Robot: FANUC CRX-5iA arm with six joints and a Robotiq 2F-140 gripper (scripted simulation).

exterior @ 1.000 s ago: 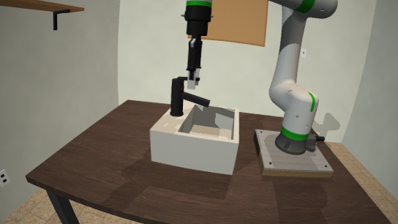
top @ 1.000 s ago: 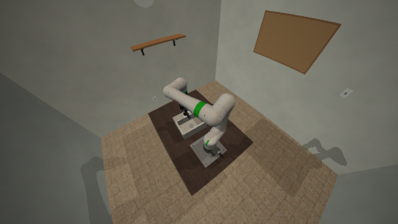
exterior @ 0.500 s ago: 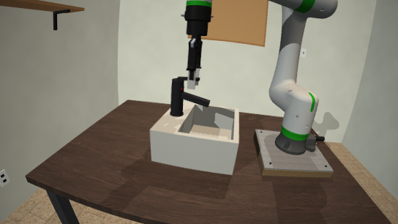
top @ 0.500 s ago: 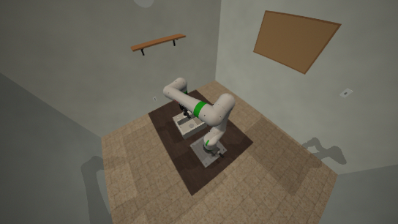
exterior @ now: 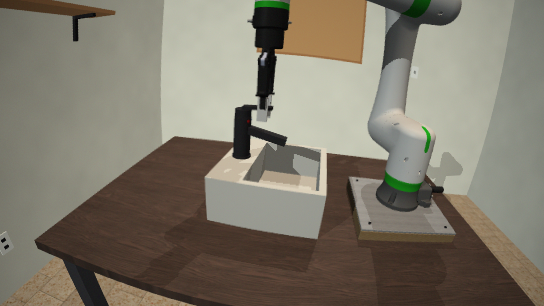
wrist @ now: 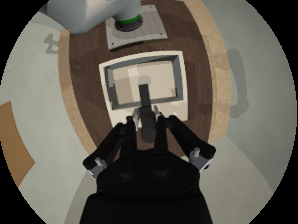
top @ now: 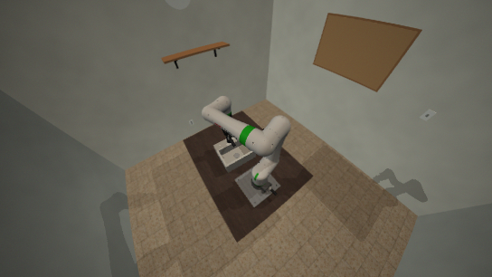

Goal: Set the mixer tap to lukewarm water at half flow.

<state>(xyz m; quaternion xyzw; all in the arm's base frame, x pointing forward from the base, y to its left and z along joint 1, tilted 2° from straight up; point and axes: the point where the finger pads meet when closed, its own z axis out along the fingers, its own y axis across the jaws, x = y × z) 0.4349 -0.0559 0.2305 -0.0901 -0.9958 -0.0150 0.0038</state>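
The lever is 20 mm ahead of my hand. The rest, counted from my hand: black mixer tap 50 mm below, 40 mm ahead, 10 mm to the right; then white sink basin 240 mm below, 60 mm behind, 10 mm to the left.
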